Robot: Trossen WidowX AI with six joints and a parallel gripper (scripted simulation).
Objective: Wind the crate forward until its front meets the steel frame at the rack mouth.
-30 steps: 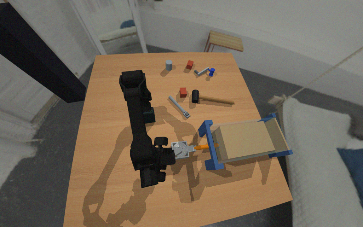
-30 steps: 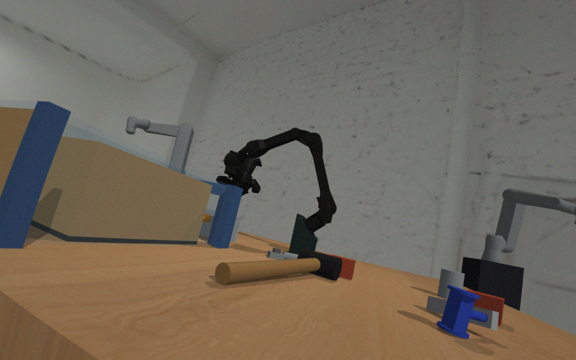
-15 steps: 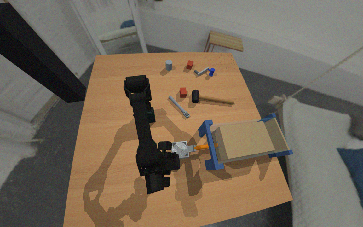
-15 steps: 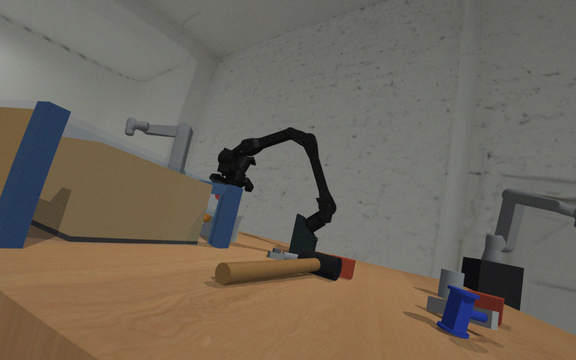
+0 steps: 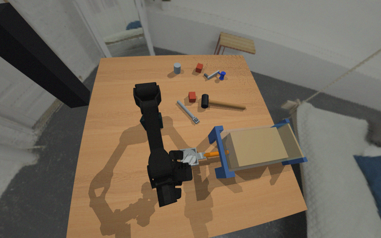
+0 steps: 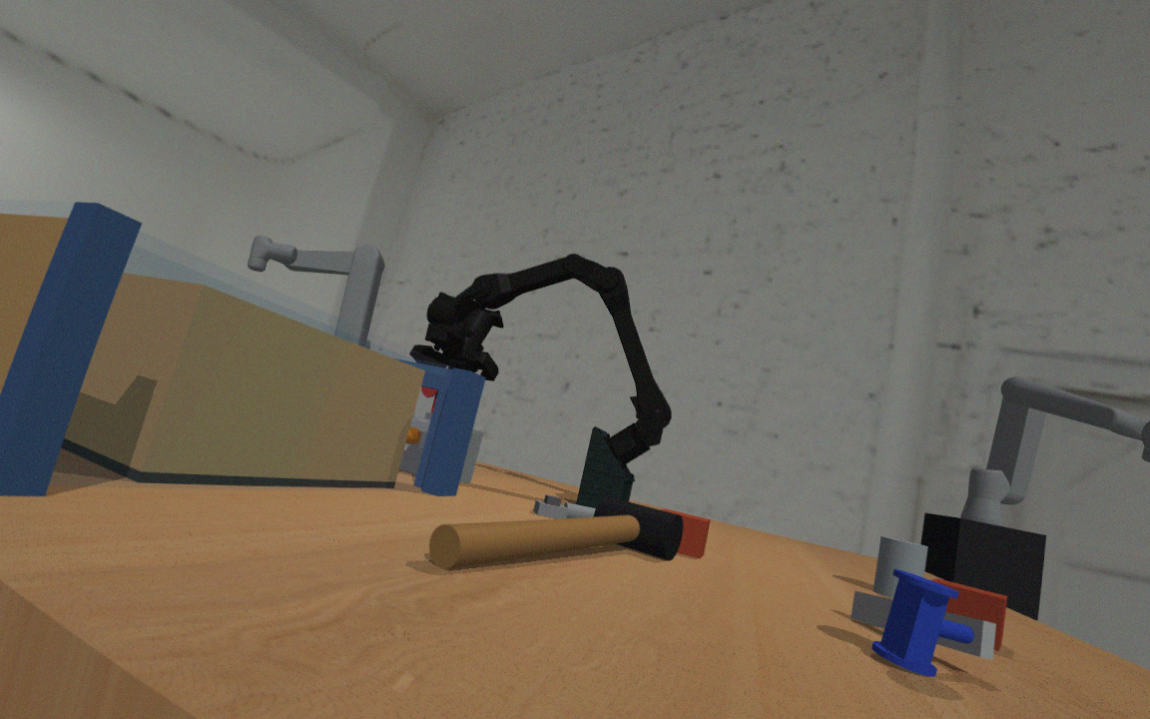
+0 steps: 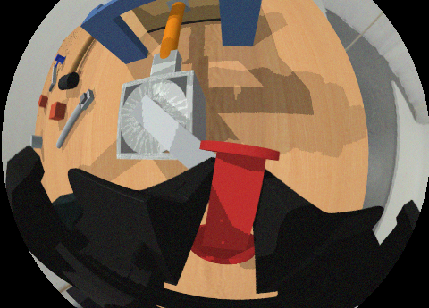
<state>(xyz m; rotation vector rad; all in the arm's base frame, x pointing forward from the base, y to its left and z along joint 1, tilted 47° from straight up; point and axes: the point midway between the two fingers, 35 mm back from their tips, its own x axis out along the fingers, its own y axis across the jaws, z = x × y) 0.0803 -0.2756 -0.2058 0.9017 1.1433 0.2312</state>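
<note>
Now: the red-knobbed winch handle 3 cm to the left of my gripper tip, 3 cm below it and 1 cm ahead of it. The rest, counted from my gripper tip: winch: 10 cm below, 7 cm to the left, 4 cm ahead; then red knob: 2 cm behind; then blue steel frame: 22 cm ahead, 6 cm to the left, 2 cm below.
</note>
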